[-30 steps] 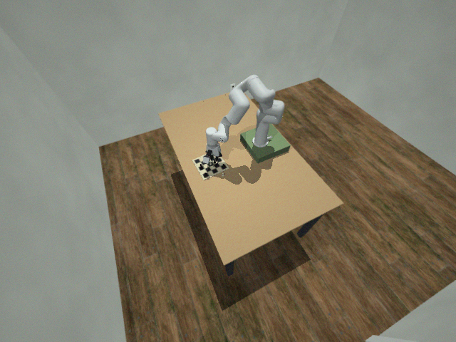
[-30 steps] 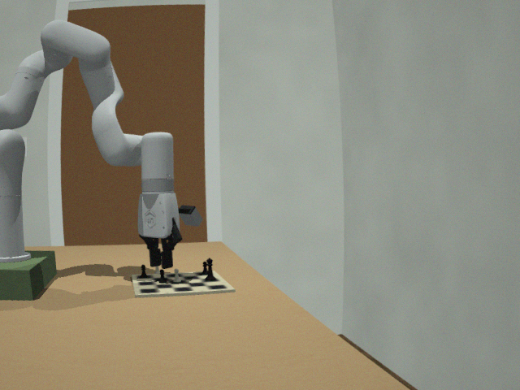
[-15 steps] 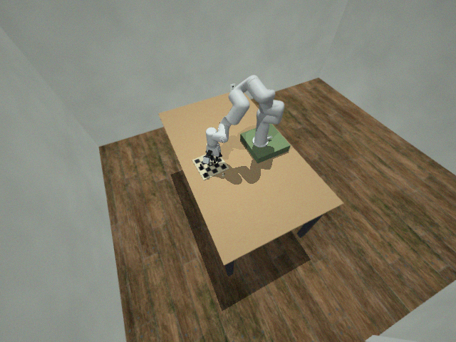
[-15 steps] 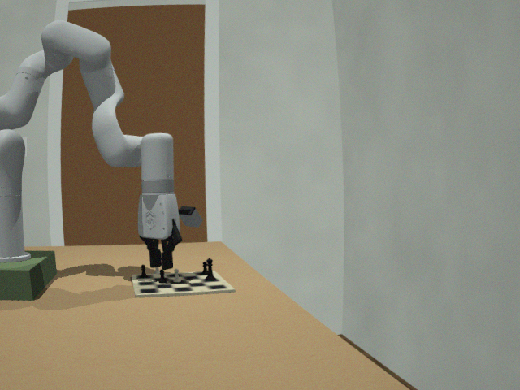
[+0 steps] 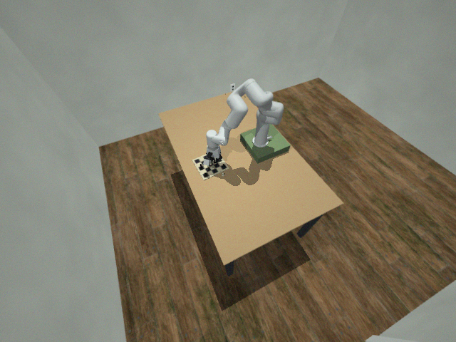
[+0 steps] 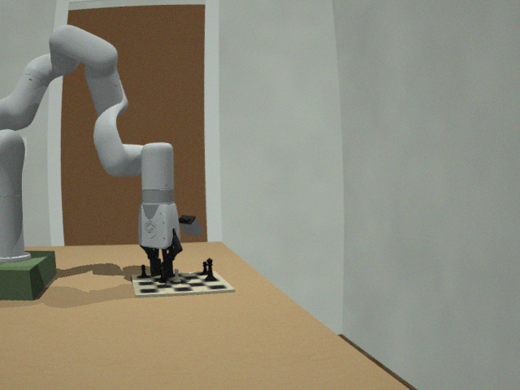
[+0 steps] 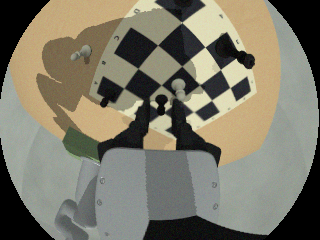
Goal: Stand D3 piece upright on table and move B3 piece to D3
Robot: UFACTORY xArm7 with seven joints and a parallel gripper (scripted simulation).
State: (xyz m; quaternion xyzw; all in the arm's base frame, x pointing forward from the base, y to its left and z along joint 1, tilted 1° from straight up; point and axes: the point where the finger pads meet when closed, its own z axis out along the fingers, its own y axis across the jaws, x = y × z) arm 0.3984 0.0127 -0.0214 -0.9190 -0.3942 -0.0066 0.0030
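Right now the small chessboard is 40 mm below my hand and 40 mm ahead of it. Round my hand: tall black piece 110 mm ahead, 10 mm to the left, 10 mm below.
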